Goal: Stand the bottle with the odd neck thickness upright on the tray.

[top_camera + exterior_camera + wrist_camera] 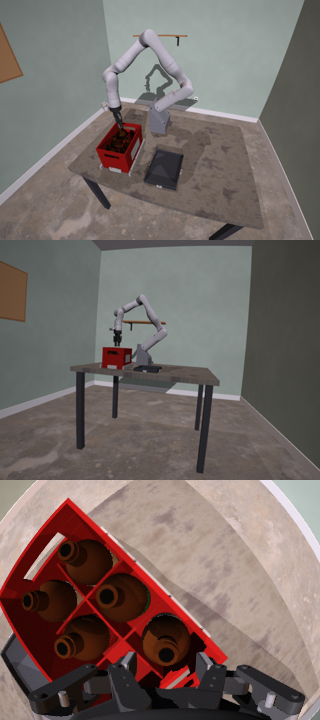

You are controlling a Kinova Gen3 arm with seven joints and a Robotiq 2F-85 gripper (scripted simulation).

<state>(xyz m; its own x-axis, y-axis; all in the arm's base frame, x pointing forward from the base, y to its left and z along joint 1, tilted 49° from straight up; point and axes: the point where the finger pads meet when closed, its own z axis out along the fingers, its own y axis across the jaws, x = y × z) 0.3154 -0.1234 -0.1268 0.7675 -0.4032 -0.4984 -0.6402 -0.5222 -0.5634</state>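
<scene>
Now: hand 120 mm above the crate, 80 mm short of it and 50 mm to the right of it. The rest, counted from my hand: dark tray: 350 mm to the left, 190 mm below, 110 mm ahead.
</scene>
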